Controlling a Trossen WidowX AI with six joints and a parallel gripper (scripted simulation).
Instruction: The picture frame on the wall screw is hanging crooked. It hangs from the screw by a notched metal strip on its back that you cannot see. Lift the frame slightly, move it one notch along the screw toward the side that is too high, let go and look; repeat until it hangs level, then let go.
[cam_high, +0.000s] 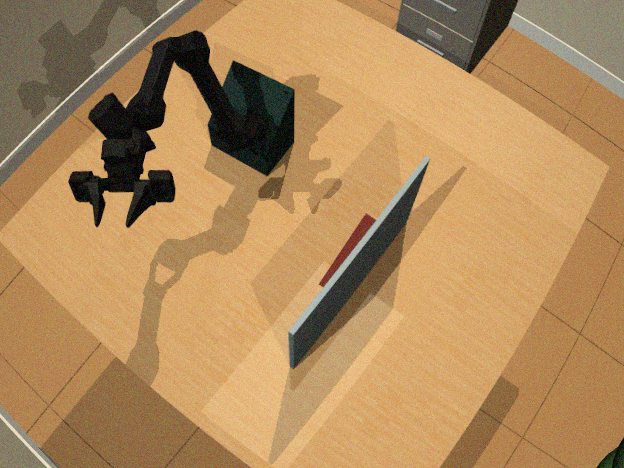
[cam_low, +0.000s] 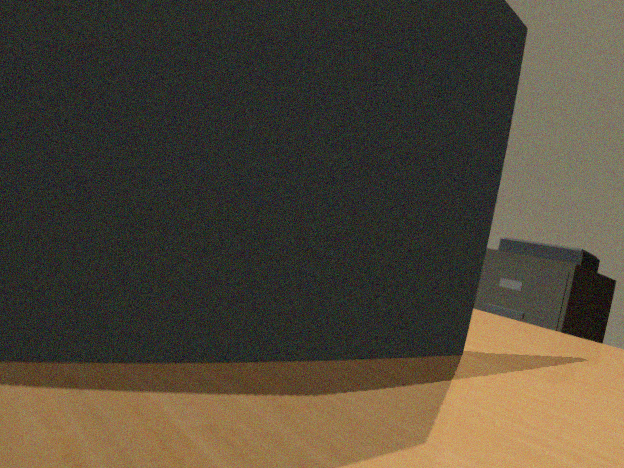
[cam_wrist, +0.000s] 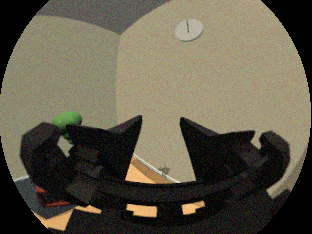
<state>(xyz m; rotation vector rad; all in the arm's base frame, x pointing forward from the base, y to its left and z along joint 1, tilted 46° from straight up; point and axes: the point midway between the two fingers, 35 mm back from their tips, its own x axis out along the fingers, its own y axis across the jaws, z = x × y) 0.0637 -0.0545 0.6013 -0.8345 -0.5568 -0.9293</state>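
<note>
My gripper tip is now 320 mm short of the red picture frame, 310 mm to the right of it and 360 mm above it. Round my gripper tip: grey wall panel 330 mm ahead, 290 mm to the left, 370 mm below.
</note>
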